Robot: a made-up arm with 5 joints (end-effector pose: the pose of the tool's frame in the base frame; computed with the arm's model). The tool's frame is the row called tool. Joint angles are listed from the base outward.
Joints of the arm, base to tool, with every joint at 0 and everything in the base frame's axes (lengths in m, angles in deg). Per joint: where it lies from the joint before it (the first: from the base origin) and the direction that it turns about. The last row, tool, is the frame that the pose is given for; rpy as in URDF.
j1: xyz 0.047 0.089 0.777 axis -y
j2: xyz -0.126 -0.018 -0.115 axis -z
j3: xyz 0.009 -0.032 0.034 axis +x
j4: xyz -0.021 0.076 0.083 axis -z
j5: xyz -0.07 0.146 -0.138 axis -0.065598 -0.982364 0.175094
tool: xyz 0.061 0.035 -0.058 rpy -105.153 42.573 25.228
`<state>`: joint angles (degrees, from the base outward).
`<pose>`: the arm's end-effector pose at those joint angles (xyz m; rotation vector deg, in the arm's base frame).
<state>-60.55 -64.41 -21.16 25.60 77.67</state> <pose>-0.2548 0.2200 0.9249 -92.42 -64.25 44.25</pose>
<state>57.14 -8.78 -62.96 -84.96 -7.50</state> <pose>0.0544 -0.0618 0.4142 127.94 -15.02 -62.39</pose>
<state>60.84 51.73 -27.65 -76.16 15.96</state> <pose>0.1349 0.2397 0.4784 -148.43 -32.93 16.70</pose>
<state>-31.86 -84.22 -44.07 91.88 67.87</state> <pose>-0.1199 0.2528 0.7057 -136.43 -41.40 -22.27</pose>
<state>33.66 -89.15 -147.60 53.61 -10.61</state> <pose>0.2107 0.1884 0.7856 98.40 52.57 121.67</pose>
